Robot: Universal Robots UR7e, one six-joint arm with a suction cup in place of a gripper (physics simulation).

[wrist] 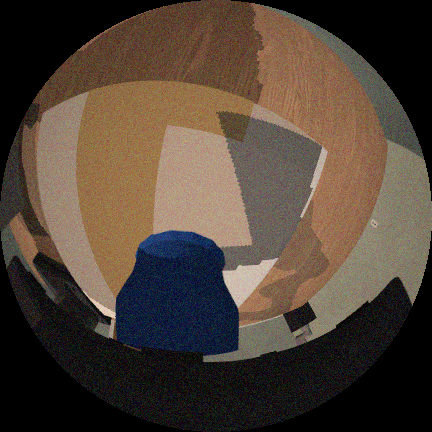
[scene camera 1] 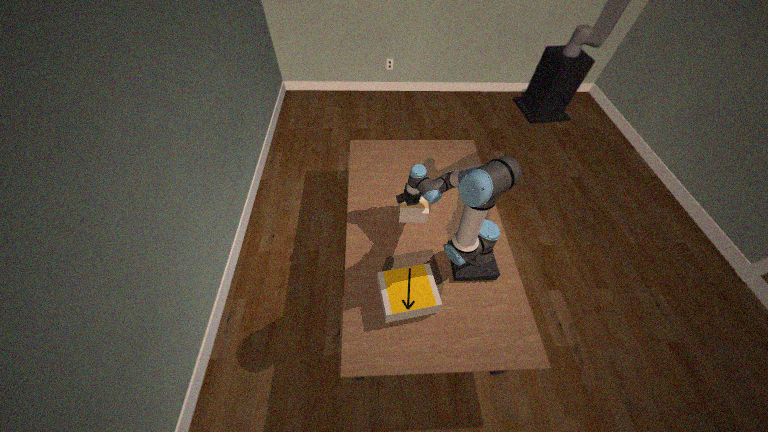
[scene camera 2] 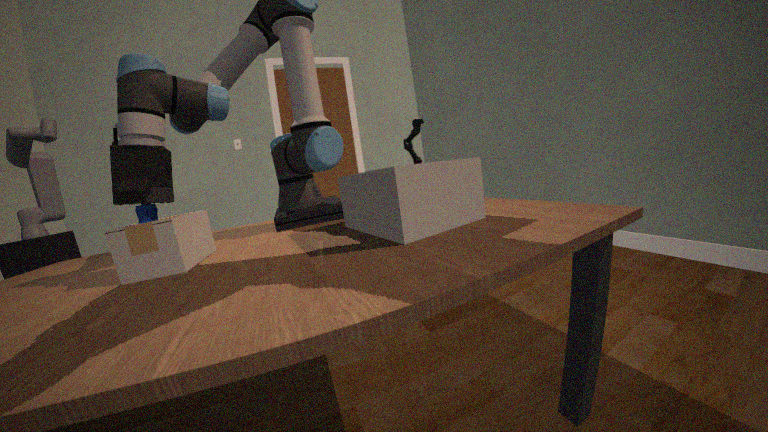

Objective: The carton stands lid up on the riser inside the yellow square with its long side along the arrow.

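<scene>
The carton [scene camera 1: 413, 213] [scene camera 2: 160, 247] [wrist: 193, 181] stands on the table [scene camera 1: 456, 333] [scene camera 2: 268, 311] with its taped lid up, at the far side from the riser. My blue suction cup [scene camera 2: 146, 213] [wrist: 179, 289] comes straight down from the wrist and sits on the lid beside the brown tape strip. The grey riser [scene camera 1: 409, 316] [scene camera 2: 413, 198] stands nearer the table's middle, next to the arm's base. Its top carries the yellow square [scene camera 1: 423, 292] with a black arrow [scene camera 1: 408, 290]. Nothing lies on the riser.
The arm's base [scene camera 1: 472, 268] stands on the table right of the riser. A black pedestal with a second grey arm [scene camera 1: 553, 83] [scene camera 2: 37, 252] stands on the floor in the far corner. A small black stand [scene camera 2: 412, 141] shows behind the riser.
</scene>
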